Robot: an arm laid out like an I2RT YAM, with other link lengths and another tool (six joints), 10 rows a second.
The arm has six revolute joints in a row. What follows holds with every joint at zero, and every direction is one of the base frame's.
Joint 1 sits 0.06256 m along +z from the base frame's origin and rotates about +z.
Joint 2 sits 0.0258 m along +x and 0.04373 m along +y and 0.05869 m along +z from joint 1 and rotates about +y.
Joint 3 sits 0.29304 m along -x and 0.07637 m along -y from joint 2 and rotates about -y.
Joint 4 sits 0.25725 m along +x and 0.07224 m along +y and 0.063 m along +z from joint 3 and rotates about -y.
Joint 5 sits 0.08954 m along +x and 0.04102 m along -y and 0.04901 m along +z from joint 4 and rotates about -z.
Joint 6 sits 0.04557 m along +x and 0.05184 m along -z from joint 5 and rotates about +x.
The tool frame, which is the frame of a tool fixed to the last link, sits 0.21 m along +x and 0.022 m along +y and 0.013 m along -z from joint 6; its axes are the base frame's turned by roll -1.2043, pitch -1.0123 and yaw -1.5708 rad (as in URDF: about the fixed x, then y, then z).
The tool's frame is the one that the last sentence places.
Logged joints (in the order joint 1, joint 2, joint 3, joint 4, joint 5, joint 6), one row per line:
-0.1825, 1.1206, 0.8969, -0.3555, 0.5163, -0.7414
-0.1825, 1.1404, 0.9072, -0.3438, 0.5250, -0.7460
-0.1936, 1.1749, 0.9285, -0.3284, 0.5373, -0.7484
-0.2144, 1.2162, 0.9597, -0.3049, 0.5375, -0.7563
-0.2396, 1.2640, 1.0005, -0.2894, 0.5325, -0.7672
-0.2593, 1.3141, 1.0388, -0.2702, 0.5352, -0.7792
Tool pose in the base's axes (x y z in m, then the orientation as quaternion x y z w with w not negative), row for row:
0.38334, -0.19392, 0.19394, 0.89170, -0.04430, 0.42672, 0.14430
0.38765, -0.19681, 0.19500, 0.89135, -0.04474, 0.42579, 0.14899
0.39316, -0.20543, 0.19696, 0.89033, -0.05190, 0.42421, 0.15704
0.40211, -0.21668, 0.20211, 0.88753, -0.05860, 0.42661, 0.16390
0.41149, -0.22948, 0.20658, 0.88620, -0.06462, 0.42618, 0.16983
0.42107, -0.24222, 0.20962, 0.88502, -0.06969, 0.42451, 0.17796
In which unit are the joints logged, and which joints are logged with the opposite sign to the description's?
The joints are logged in radians. Opposite sign: none.
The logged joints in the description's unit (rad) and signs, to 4 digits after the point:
-0.1825, 1.1206, 0.8969, -0.3555, 0.5163, -0.7414
-0.1825, 1.1404, 0.9072, -0.3438, 0.5250, -0.7460
-0.1936, 1.1749, 0.9285, -0.3284, 0.5373, -0.7484
-0.2144, 1.2162, 0.9597, -0.3049, 0.5375, -0.7563
-0.2396, 1.2640, 1.0005, -0.2894, 0.5325, -0.7672
-0.2593, 1.3141, 1.0388, -0.2702, 0.5352, -0.7792

